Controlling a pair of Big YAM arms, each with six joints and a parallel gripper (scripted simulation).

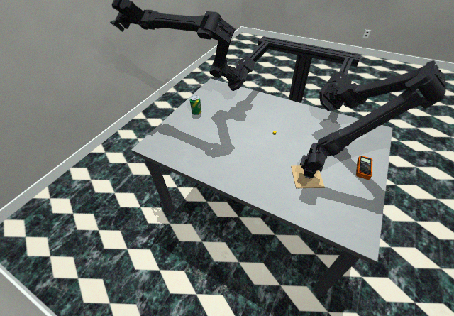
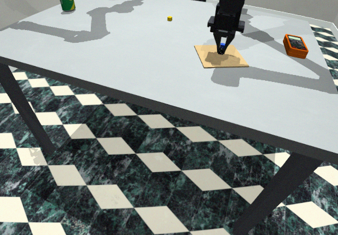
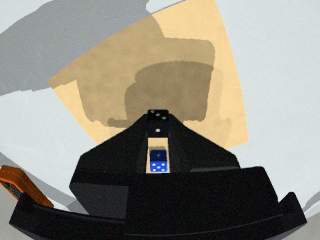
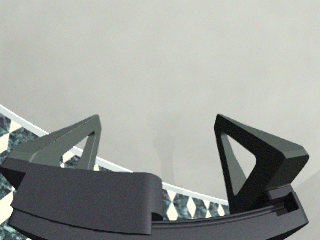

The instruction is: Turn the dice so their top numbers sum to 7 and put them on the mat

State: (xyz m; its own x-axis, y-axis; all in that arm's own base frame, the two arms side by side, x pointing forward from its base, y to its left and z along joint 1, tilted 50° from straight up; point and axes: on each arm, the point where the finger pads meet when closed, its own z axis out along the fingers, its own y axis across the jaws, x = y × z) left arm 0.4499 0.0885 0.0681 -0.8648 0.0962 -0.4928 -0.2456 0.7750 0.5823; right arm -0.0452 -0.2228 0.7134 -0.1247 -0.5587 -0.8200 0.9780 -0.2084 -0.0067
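Now: the black die right at my left hand. The rest, counted from my left hand: tan mat: 20 mm below; then orange multimeter: 150 mm behind, 260 mm to the left; then blue die: 50 mm behind, 10 mm below.
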